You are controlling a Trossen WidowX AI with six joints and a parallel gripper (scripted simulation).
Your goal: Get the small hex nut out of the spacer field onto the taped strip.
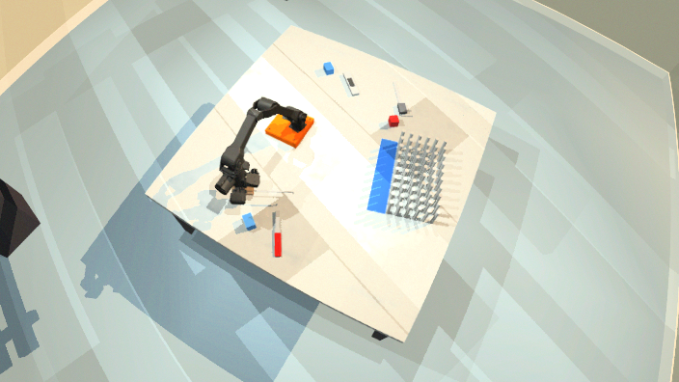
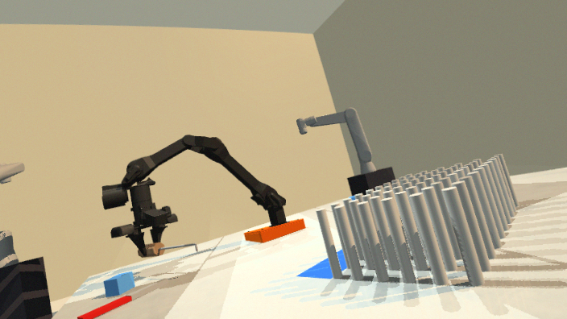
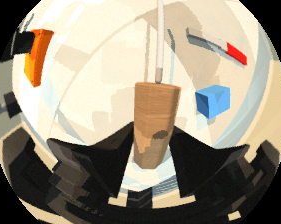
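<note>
Right now my gripper tip is 9 cm short of the hook tool, 7 cm to the right of it and 1 cm below it. Also, from my gripper tip: blue taped strip (47 cm to the left, 40 cm ahead, 6 cm below); then red-handled tool (21 cm ahead, 6 cm below, 3 cm to the right); then red block (74 cm to the left, 28 cm ahead, 4 cm below).
</note>
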